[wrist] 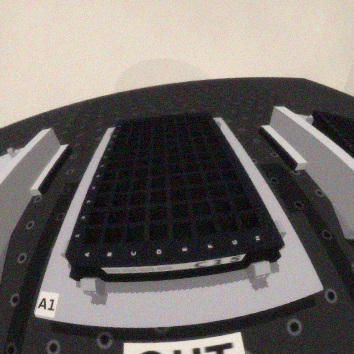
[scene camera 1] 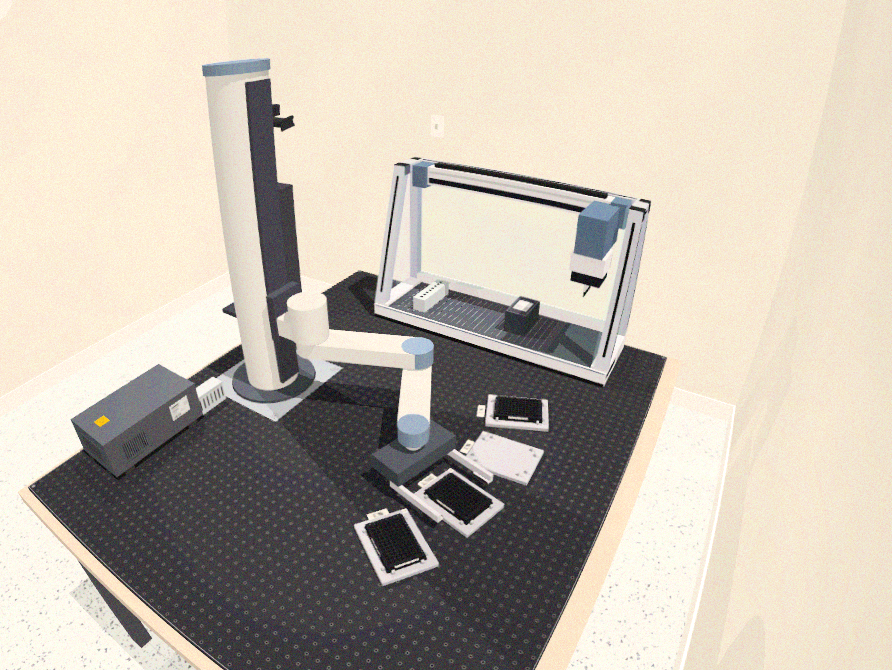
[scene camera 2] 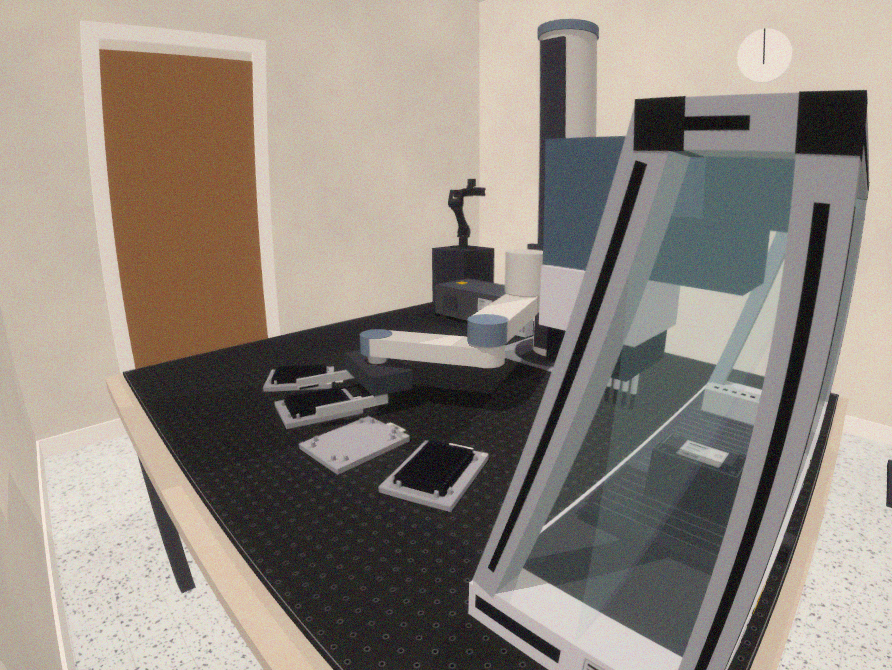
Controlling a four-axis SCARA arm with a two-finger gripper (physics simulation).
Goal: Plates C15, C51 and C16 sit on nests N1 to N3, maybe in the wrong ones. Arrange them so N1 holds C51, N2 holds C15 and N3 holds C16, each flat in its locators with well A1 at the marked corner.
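Pixels of known places: gripper, fingertip midpoint: (wrist: 162, 124) (scene camera 1: 466, 498) (scene camera 2: 306, 397); arm's base at its link origin: (scene camera 1: 274, 380).
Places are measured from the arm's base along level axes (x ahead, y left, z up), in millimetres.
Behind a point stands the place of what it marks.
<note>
Plate C15 (scene camera 1: 457, 494) @[x 685, y -139, z 38 mm] (scene camera 2: 311, 401) @[x 701, y -143, z 36 mm] (wrist: 165, 190) @[x 661, y -132, z 39 mm] lies flat on the OUT nest (scene camera 1: 491, 507) @[x 764, y -130, z 29 mm] (wrist: 165, 306) @[x 617, y -117, z 25 mm], its letter A end toward the A1 tag. My gripper (scene camera 1: 466, 498) @[x 711, y -146, z 47 mm] (scene camera 2: 308, 400) @[x 711, y -146, z 47 mm] (wrist: 162, 124) @[x 711, y -146, z 47 mm] is open, its fingers on either side of C15 with gaps. The bare nest N2 (scene camera 1: 506, 457) @[x 724, y 36, z 25 mm] (scene camera 2: 353, 443) @[x 725, y 49, z 25 mm] stands beside OUT. A black plate (scene camera 1: 517, 408) @[x 676, y 211, z 36 mm] (scene camera 2: 434, 465) @[x 685, y 219, z 39 mm] sits on the nest on N2's far side. Another black plate (scene camera 1: 395, 540) @[x 639, y -318, z 39 mm] (scene camera 2: 294, 374) @[x 655, y -308, z 37 mm] sits on the nest on OUT's other side. Their codes are unreadable.
A gantry frame (scene camera 1: 497, 346) @[x 506, y 450, z 42 mm] with a blue head (scene camera 1: 597, 229) @[x 754, y 465, z 473 mm] (scene camera 2: 584, 209) @[x 778, y 505, z 441 mm] stands at the back of the table. A dark grey box (scene camera 1: 137, 418) @[x -47, y -434, z 128 mm] (scene camera 2: 465, 299) @[x -35, y -402, z 96 mm] stands near the arm's column (scene camera 1: 230, 216) @[x 13, y -74, z 532 mm] (scene camera 2: 581, 86) @[x 39, y 64, z 726 mm]. The right finger is near the neighbouring plate in the wrist view.
</note>
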